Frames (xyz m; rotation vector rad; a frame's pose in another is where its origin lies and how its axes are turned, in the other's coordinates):
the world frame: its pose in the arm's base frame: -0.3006 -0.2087 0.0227 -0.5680 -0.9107 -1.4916
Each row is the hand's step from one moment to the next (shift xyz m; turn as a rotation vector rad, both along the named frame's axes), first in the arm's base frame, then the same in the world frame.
Working: the arm's base frame: its pose in the world frame: -0.1840 0.2985 0.1070 0.5680 0.9107 1.4916

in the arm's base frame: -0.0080 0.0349 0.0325 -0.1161 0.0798 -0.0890
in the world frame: 0.0064 0.0006 0.0479 -0.1012 -0.1284 0.0324
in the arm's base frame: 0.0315 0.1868 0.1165 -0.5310 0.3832 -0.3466
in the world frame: -0.0220 0.0640 0.2119 -0.4255 -0.5735 0.1974
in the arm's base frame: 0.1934 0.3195 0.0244 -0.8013 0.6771 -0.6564
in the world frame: -0.1966 0.2089 0.2404 -0.8064 -0.8889 0.3017
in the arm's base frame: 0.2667 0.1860 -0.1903 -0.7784 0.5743 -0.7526
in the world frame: -0.2991 0.2291 -0.0012 -0.8256 -0.8915 0.1603
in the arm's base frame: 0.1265 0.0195 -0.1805 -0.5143 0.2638 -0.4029
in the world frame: -0.1731 0.0865 -0.1073 -0.4023 -0.5746 0.0663
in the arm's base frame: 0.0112 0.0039 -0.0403 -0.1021 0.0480 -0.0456
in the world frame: -0.0359 0.0026 -0.0216 -0.0500 -0.1070 0.0292
